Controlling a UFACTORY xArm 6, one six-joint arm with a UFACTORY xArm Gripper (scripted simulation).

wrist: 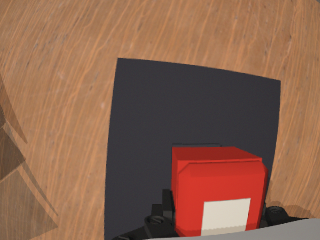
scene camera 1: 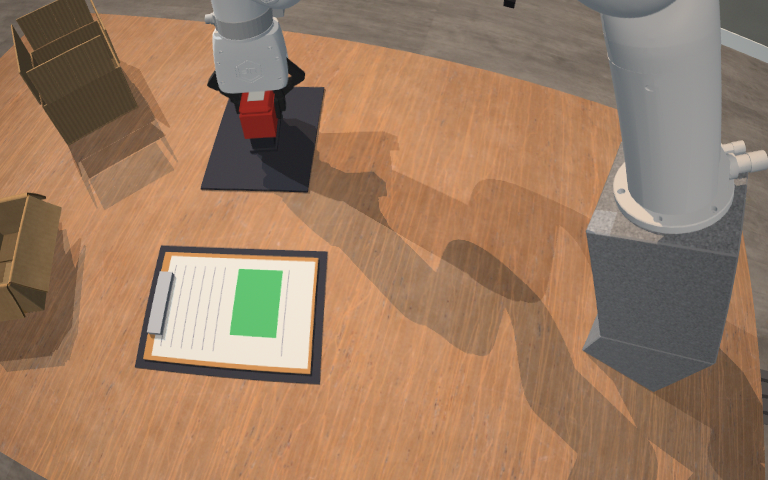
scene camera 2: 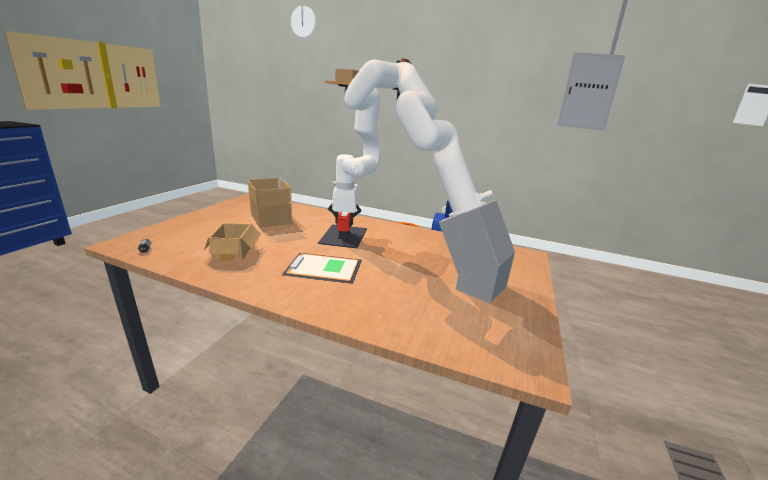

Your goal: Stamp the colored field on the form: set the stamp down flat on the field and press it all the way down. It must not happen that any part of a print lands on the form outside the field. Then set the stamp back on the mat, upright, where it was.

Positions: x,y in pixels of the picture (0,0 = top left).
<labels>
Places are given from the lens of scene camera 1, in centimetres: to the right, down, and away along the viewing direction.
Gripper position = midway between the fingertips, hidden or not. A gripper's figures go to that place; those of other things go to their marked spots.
my gripper (scene camera 1: 262,114): -19, -20, 71
red stamp (scene camera 1: 258,118): -18, -18, 66
mat (scene camera 1: 231,166): -24, -12, 71
clipboard (scene camera 1: 257,314): -16, 10, 60
The marked spots on the clipboard and the red stamp are 28 cm apart.
</labels>
